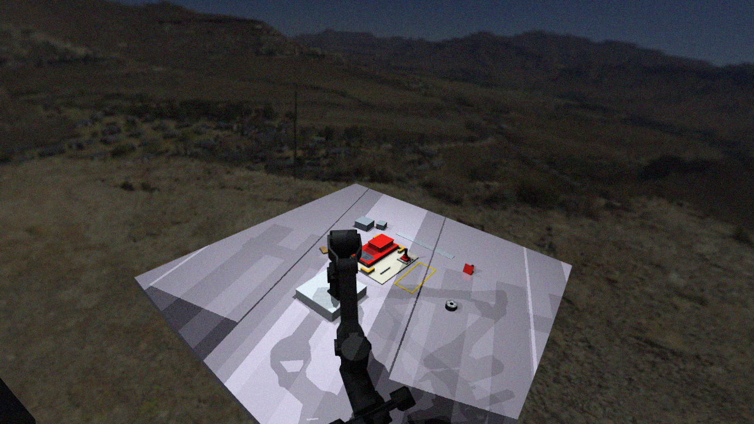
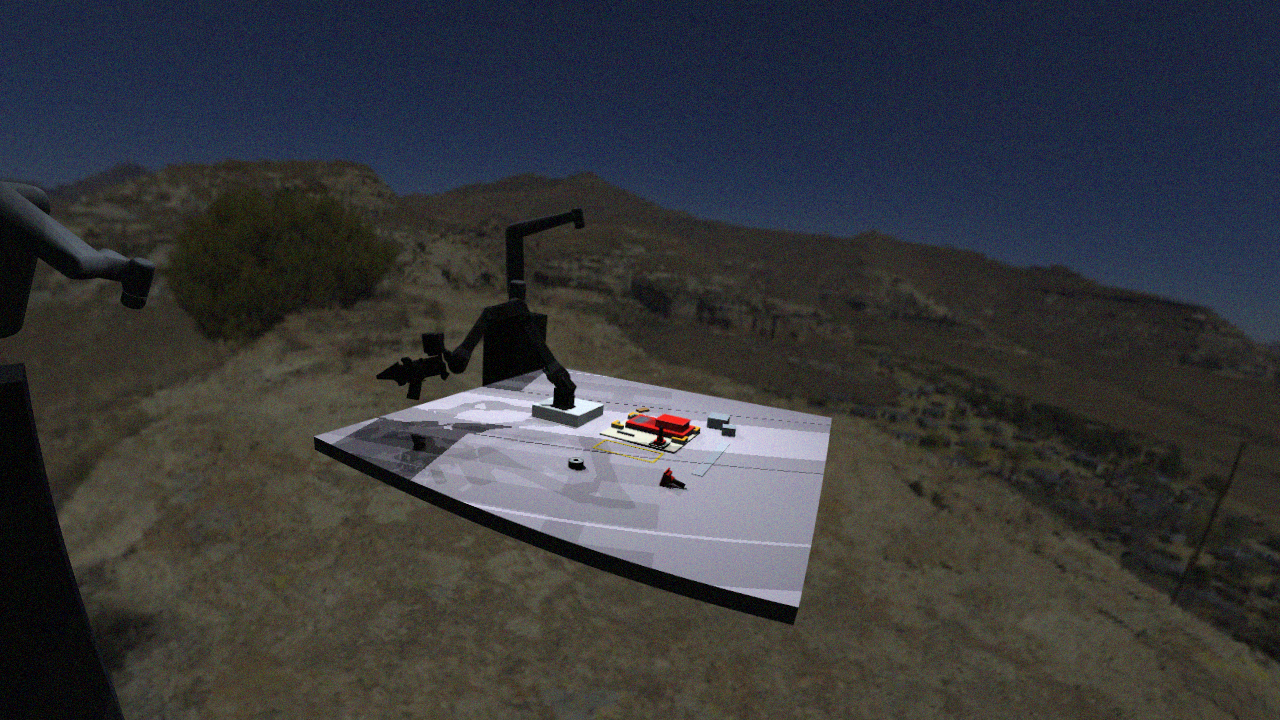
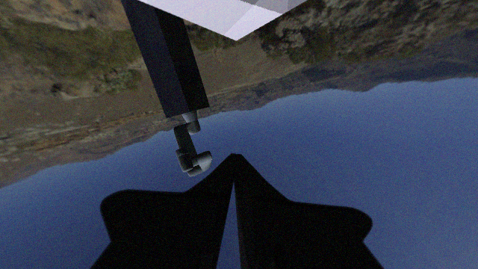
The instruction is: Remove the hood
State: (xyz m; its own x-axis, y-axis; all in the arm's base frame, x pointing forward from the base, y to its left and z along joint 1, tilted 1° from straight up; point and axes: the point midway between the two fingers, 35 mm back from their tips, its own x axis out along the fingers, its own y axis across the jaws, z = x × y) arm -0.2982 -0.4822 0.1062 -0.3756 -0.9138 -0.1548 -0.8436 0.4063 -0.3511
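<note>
The red hood lies 65 cm ahead of my gripper tip, 64 cm to the left of it and 11 cm below it. The rest, counted from my gripper tip: wheel: 59 cm ahead, 23 cm to the left, 14 cm below.
</note>
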